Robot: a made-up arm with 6 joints.
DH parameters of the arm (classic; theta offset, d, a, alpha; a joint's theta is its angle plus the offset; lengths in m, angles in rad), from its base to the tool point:
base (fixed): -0.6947 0 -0.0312 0
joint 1: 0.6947 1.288 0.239 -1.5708
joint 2: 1.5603 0 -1.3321 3.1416
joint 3: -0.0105 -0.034 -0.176 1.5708
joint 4: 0 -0.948 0.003 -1.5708
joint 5: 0 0.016 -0.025 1.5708
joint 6: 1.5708 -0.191 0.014 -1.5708
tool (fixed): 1.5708 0.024 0 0
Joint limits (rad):
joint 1: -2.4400..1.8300
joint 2: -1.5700..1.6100
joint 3: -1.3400..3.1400
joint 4: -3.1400..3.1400
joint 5: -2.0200..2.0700
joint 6: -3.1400..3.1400
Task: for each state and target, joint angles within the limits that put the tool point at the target. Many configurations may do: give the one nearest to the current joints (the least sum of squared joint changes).
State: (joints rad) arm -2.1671 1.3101 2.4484 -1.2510 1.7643 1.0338
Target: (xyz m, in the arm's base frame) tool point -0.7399 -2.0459 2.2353
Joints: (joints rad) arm -1.8361 1.3863 1.9669 -1.2845 1.5163 1.0477
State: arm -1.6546 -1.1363 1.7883 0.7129 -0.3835 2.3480
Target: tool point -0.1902 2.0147 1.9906
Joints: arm -1.4889 -0.9697 2.1020 0.7239 -0.4361 2.3590
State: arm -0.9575 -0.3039 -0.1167 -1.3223 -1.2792 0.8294
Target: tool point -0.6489 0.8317 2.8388
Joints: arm -0.7152 -1.1798 0.2695 -1.3712 -1.3063 0.8390
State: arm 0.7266 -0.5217 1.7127 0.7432 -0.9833 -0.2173
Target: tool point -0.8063 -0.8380 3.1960
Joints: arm 0.7480 -0.4475 1.8890 0.7525 -1.1092 -0.2329
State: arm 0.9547 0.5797 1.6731 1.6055 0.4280 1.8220
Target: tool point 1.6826 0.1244 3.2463
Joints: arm -0.0142 0.7449 1.6390 1.6221 0.3652 1.8340
